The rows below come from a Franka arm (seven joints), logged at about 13 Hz.
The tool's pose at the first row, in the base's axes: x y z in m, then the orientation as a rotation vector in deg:
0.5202 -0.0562 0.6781 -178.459 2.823 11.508
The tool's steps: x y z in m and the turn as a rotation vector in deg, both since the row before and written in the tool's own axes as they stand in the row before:
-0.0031 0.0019 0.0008 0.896 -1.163 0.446
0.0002 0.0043 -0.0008 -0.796 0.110 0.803
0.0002 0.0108 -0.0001 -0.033 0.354 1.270
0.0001 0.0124 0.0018 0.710 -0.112 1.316
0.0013 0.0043 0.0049 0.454 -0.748 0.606
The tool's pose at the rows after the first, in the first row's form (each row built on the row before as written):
0.5170 -0.0580 0.6777 -177.439 3.572 13.239
0.5171 -0.0623 0.6783 -178.274 4.749 13.177
0.5167 -0.0731 0.6782 -178.384 6.731 12.657
0.5156 -0.0854 0.6762 -177.664 8.826 12.764
0.5158 -0.0896 0.6711 -177.084 9.775 13.868

